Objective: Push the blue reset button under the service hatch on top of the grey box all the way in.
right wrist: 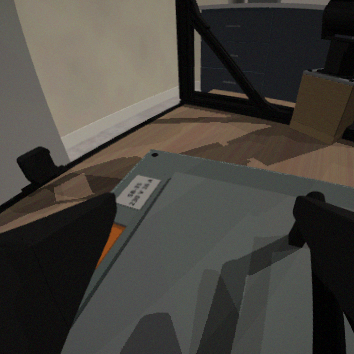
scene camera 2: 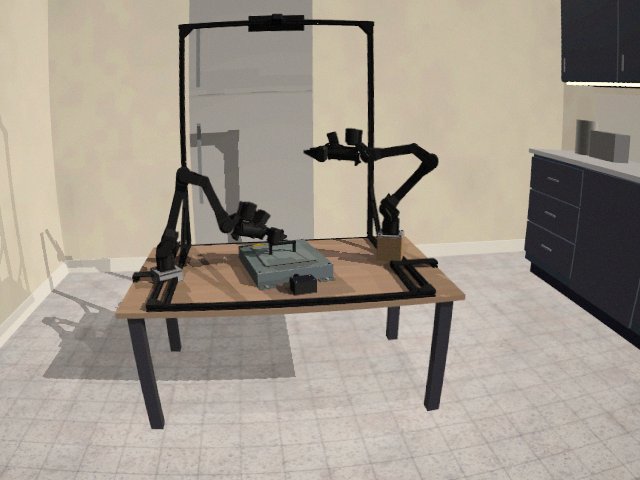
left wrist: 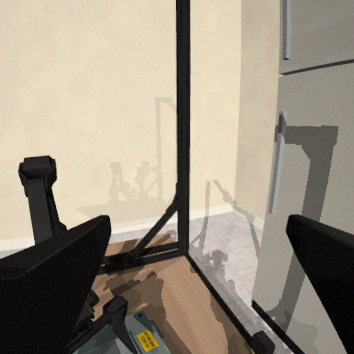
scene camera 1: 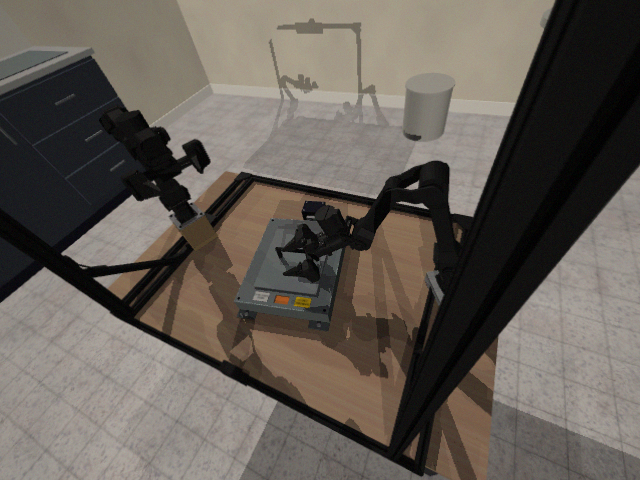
My left gripper [scene camera 1: 182, 182] is open, with nothing in its grasp. My right gripper [scene camera 1: 282, 262] is open, with nothing in its grasp. I also see a service hatch [scene camera 1: 270, 276].
My left gripper shows as well in the left wrist view [left wrist: 199, 223]. My right gripper also shows in the right wrist view [right wrist: 206, 203]. The service hatch is seen too in the right wrist view [right wrist: 211, 259].
